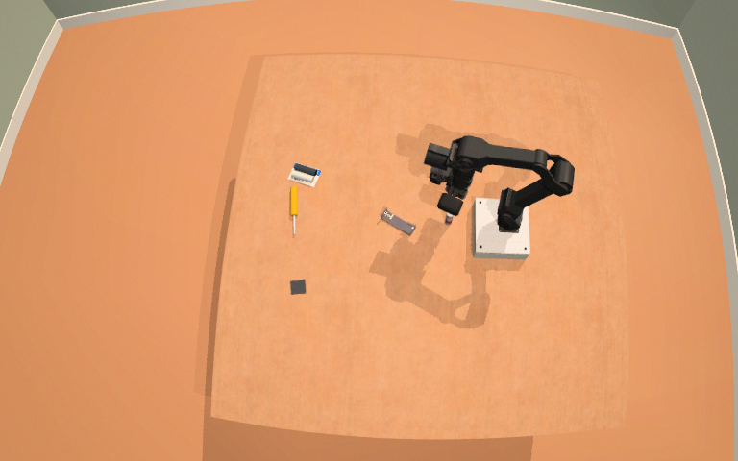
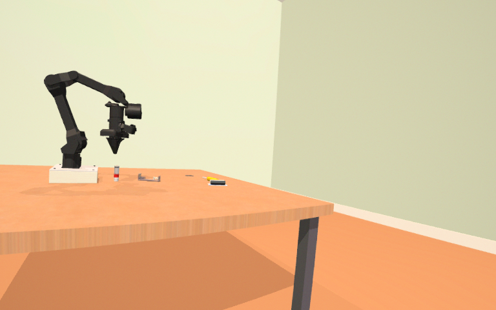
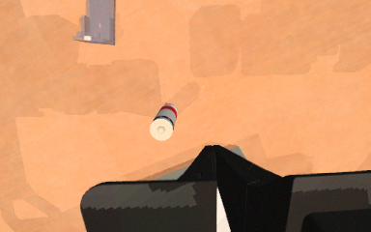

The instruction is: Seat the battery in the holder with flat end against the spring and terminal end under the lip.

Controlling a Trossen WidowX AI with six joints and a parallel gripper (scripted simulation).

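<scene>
Right now the battery is 1 cm ahead of my gripper tip, 4 cm to the left of it and 9 cm below it. From my gripper tip the other things lie so: yellow screwdriver 47 cm ahead, 4 cm to the left, 11 cm below.
</scene>
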